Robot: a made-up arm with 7 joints. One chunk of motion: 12 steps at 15 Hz.
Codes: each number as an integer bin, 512 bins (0 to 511) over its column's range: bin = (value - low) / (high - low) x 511, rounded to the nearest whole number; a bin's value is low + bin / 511 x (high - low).
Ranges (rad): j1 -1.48..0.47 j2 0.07..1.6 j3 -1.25..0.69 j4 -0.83..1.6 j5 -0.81..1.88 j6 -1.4..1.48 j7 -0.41..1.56
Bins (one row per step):
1: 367 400 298 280 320 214 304
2: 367 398 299 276 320 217 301
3: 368 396 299 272 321 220 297
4: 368 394 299 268 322 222 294
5: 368 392 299 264 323 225 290
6: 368 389 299 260 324 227 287
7: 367 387 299 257 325 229 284
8: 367 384 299 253 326 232 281
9: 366 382 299 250 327 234 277
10: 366 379 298 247 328 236 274
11: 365 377 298 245 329 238 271
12: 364 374 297 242 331 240 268
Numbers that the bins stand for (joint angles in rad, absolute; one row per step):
1: -0.0795 1.2677 -0.1186 0.5015 0.8745 -0.1939 0.7620
2: -0.0795 1.2617 -0.1149 0.4825 0.8745 -0.1770 0.7504
3: -0.0757 1.2557 -0.1149 0.4635 0.8798 -0.1601 0.7350
4: -0.0757 1.2497 -0.1149 0.4444 0.8851 -0.1488 0.7234
5: -0.0757 1.2437 -0.1149 0.4254 0.8903 -0.1319 0.7080
6: -0.0757 1.2347 -0.1149 0.4064 0.8956 -0.1206 0.6964
7: -0.0795 1.2287 -0.1149 0.3921 0.9009 -0.1094 0.6849
8: -0.0795 1.2197 -0.1149 0.3731 0.9061 -0.0924 0.6733
9: -0.0833 1.2138 -0.1149 0.3588 0.9114 -0.0812 0.6579
10: -0.0833 1.2048 -0.1186 0.3446 0.9167 -0.0699 0.6463
11: -0.0871 1.1988 -0.1186 0.3351 0.9219 -0.0586 0.6348
12: -0.0910 1.1898 -0.1224 0.3208 0.9324 -0.0474 0.6232

